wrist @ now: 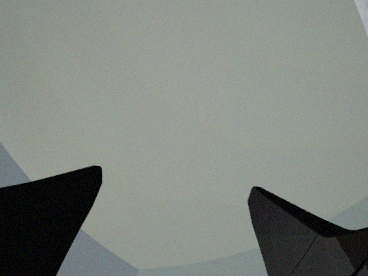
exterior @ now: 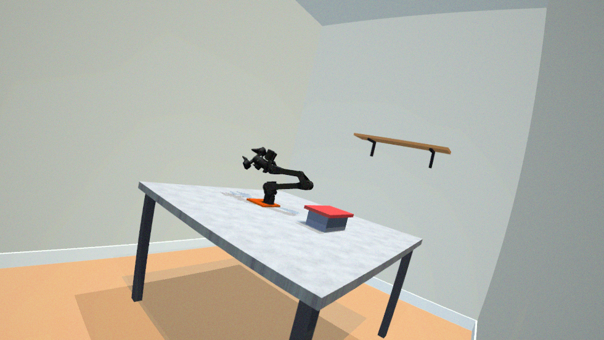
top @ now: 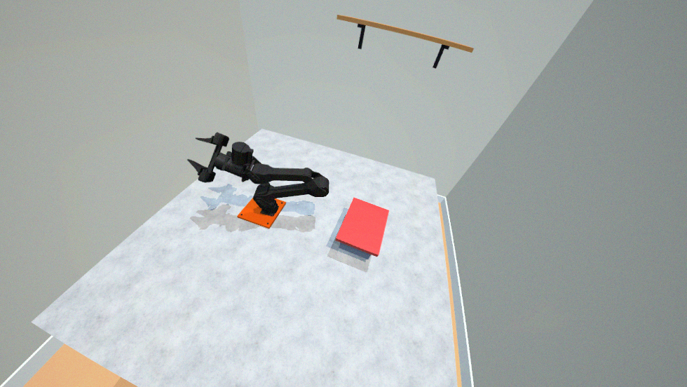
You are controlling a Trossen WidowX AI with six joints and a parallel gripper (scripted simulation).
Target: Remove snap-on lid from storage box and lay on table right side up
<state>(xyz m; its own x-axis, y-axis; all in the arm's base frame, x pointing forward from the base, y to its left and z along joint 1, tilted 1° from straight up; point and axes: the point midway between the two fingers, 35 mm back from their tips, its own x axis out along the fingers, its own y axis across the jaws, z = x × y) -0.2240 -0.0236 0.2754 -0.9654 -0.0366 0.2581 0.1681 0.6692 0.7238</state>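
My gripper tip is 700 mm short of the red lid, 10 mm to the right of it and 200 mm above it. Round my gripper tip: storage box (700 mm ahead, 10 mm to the left, 250 mm below).
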